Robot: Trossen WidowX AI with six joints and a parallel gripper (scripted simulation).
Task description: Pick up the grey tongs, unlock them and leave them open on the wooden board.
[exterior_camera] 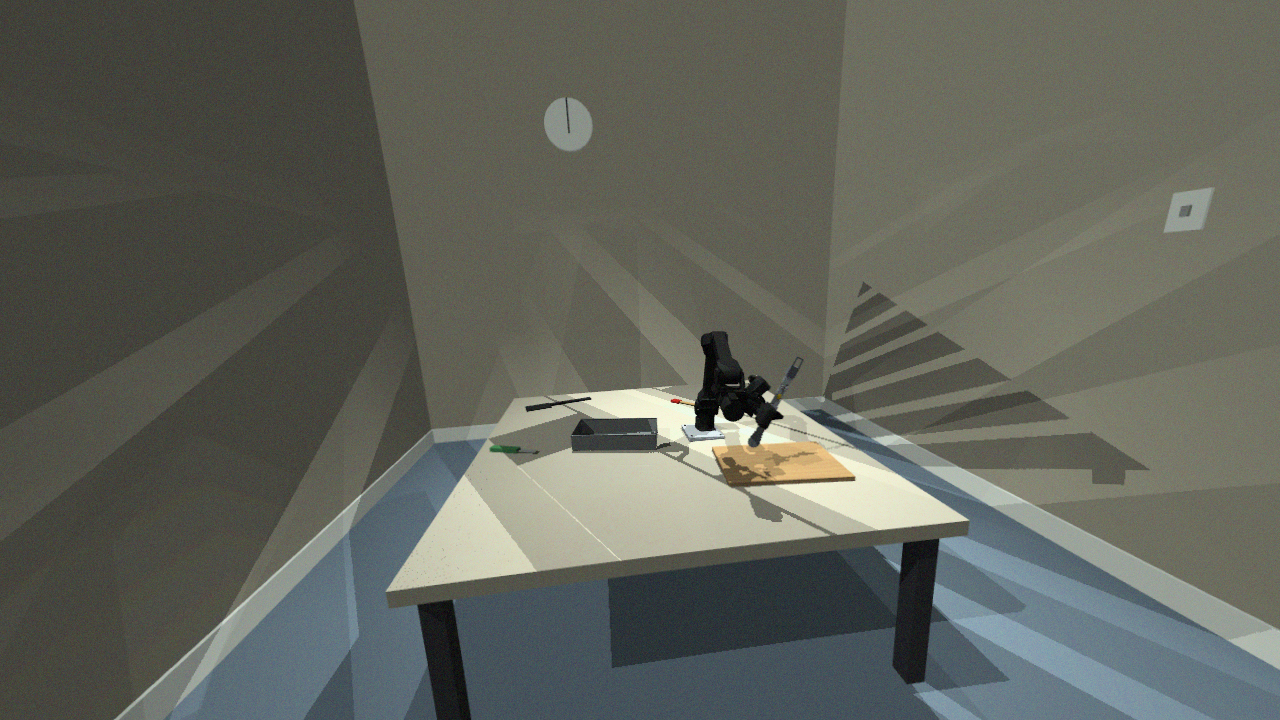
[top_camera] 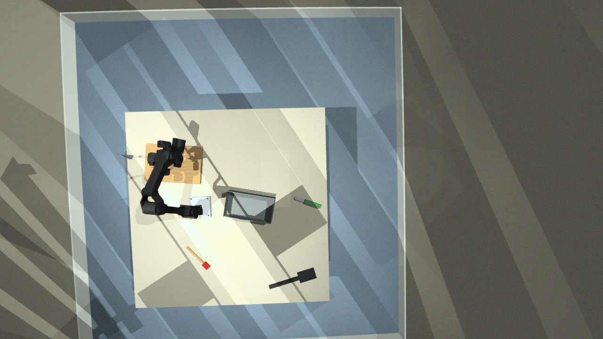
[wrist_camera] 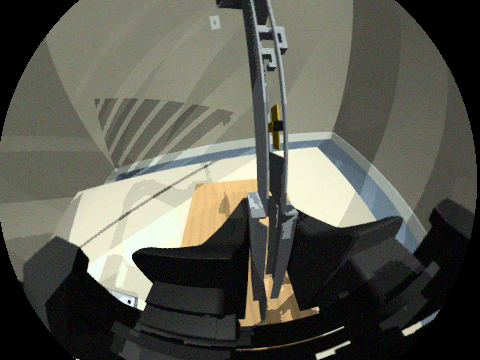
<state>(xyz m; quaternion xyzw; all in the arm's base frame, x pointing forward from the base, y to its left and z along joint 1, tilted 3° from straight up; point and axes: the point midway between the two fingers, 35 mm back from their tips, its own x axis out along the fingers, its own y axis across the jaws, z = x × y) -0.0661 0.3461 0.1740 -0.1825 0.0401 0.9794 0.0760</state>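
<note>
Now: gripper tip 160 mm above the wooden board, 30 mm to the left of it and 10 mm past it. The rest, counted from my gripper tip: grey roasting tin 450 mm ahead, 370 mm to the right, 140 mm below; then black spatula 900 mm to the right, 680 mm ahead, 170 mm below; then red-headed wooden tool 680 mm to the right, 160 mm below, 80 mm ahead.
</note>
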